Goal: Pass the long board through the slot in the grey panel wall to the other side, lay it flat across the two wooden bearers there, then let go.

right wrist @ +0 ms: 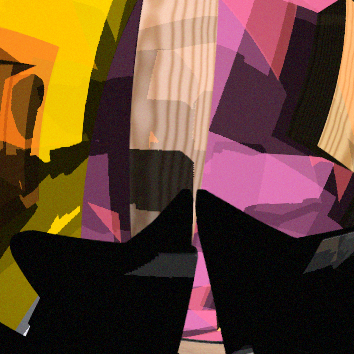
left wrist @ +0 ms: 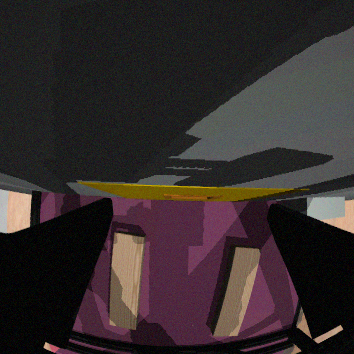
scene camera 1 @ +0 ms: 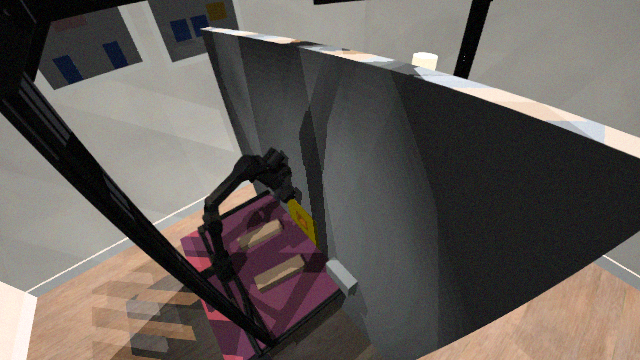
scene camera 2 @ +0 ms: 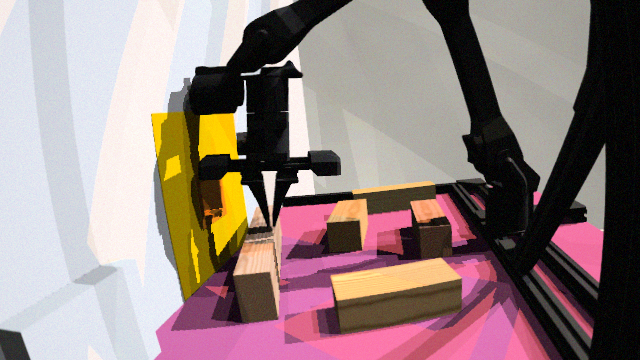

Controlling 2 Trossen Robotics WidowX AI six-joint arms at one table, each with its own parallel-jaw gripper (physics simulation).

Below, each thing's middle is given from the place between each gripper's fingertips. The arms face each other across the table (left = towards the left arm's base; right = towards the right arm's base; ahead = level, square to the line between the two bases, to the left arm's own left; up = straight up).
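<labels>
Orange-framed slot [scene camera 2: 210, 193]: 210 mm below my left hand, 50 mm to the right of it, 20 mm behind it.
My right hand: 120 mm to the right of the orange-framed slot, 50 mm below it, 10 mm short of it. Going by its middle, the slot is nearer to my right hand than to my left hand.
</labels>
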